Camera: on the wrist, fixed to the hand. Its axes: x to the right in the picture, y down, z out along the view.
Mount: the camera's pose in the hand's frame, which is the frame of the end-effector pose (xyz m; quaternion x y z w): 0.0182 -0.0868 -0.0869 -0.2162 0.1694 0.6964 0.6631
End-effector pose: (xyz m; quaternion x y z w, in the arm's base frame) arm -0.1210 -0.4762 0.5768 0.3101 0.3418 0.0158 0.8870
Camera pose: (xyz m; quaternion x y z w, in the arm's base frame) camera -0.1766 -0.4950 0.4674 0.2492 0.1575 0.7546 0.5863
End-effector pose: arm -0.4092 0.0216 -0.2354 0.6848 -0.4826 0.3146 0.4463
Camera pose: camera -0.3213 0.1060 -0.2113 -0.0318 -0.7893 0.5310 0.3066
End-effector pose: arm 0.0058 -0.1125 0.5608 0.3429 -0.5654 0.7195 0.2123
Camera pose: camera 0.0317 -0.0072 0.6212 0.3341 0.7333 -0.5608 0.1904
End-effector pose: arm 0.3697 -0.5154 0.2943 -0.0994 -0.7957 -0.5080 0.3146
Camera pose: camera 0.3487 -0.6343 0.2654 -0.6019 -0.2953 -0.3066 0.6756
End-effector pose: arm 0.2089 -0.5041 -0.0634 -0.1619 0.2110 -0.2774 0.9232
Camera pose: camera 0.1425 -0.5994 -0.1074 -0.1130 0.4690 0.4771 0.7346
